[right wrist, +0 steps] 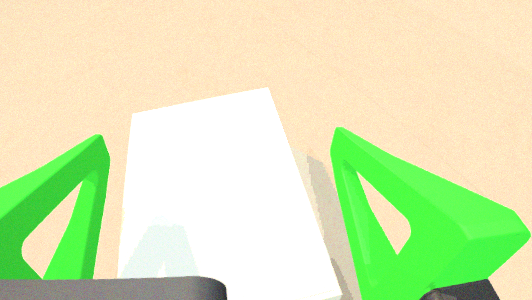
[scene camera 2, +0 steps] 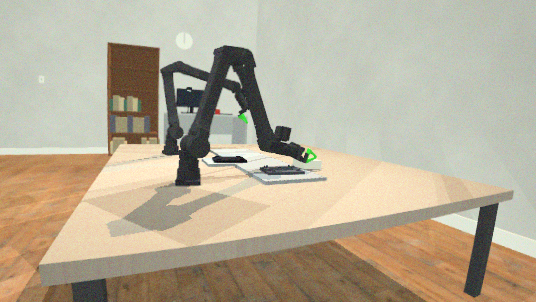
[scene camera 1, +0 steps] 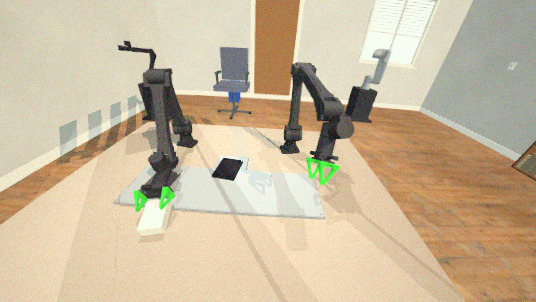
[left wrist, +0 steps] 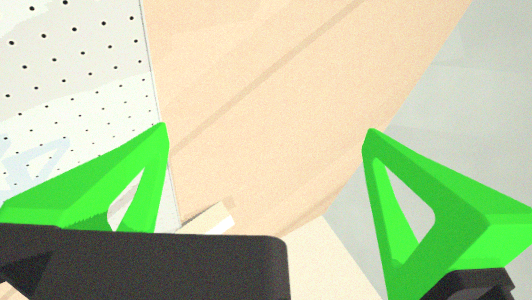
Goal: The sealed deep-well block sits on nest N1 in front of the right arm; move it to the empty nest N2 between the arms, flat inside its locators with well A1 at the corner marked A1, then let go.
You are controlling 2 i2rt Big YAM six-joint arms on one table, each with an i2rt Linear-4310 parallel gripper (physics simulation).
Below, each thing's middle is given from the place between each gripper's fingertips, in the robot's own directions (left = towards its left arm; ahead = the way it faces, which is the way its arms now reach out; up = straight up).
I see the white block (scene camera 1: 154, 220) 60 cm to the right of my left hand, 19 cm below it and 5 cm ahead of it.
Right now the white block is 10 mm behind my right hand, 10 mm to the left of it and 40 mm below it.
